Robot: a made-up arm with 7 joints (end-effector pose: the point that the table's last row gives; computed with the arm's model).
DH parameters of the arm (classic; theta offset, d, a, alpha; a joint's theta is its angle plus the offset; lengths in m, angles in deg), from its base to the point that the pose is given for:
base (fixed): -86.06 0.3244 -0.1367 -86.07
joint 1: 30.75 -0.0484 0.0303 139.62
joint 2: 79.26 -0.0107 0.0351 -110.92
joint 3: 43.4 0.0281 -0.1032 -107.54
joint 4: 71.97 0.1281 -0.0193 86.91
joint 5: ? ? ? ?
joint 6: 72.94 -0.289 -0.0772 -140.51
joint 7: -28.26 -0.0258 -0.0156 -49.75
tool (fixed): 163.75 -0.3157 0 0
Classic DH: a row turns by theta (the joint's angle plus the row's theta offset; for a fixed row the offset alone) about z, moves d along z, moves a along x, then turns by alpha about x.
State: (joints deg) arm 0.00 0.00 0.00 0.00 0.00 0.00 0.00
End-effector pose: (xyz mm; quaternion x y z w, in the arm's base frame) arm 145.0 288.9 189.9 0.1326 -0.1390 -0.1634 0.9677
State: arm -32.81 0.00 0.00 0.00 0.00 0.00 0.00
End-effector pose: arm 155.6 188.0 136.5 -0.1443 -0.2006 -0.1338 0.9597
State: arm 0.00 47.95 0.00 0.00 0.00 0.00 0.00
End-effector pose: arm 116.4 273.0 133.9 -0.1289 -0.3028 0.1131 0.9375
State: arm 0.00 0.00 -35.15 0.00 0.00 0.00 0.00
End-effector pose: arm 234.2 216.8 276.5 0.0644 -0.4155 -0.2284 0.8781
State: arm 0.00 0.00 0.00 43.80 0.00 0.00 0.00
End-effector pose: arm 155.3 77.0 162.9 0.0602 -0.1333 -0.5153 0.8444
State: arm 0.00 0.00 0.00 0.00 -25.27 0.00 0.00
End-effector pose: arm 142.3 276.4 147.0 -0.0796 -0.1710 -0.1153 0.9753
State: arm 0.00 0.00 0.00 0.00 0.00 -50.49 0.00
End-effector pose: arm 18.8 410.5 189.9 0.1792 -0.0691 0.2649 0.9449
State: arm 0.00 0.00 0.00 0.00 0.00 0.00 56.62
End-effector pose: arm -76.4 231.0 180.6 0.0329 0.1898 0.1847 0.9637
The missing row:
joint 5: -7.25 0.0686 -0.0306 -86.32
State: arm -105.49 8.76 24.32 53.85 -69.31 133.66 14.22
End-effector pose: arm -132.3 168.2 358.0 0.4335 0.8048 0.0092 0.4054
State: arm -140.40 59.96 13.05 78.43 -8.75 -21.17 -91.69
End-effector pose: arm 164.0 447.8 242.2 0.3286 0.6969 -0.6371 0.0205
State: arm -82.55 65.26 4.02 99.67 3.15 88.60 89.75
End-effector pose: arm 49.2 39.6 316.2 -0.1729 -0.6664 -0.3267 0.6475
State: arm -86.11 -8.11 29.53 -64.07 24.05 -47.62 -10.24
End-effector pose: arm -234.3 342.4 85.1 0.0887 0.4054 0.3109 0.8551
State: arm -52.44 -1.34 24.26 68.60 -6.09 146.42 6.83
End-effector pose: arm -258.2 113.0 295.7 0.2298 0.4852 0.7129 0.4513
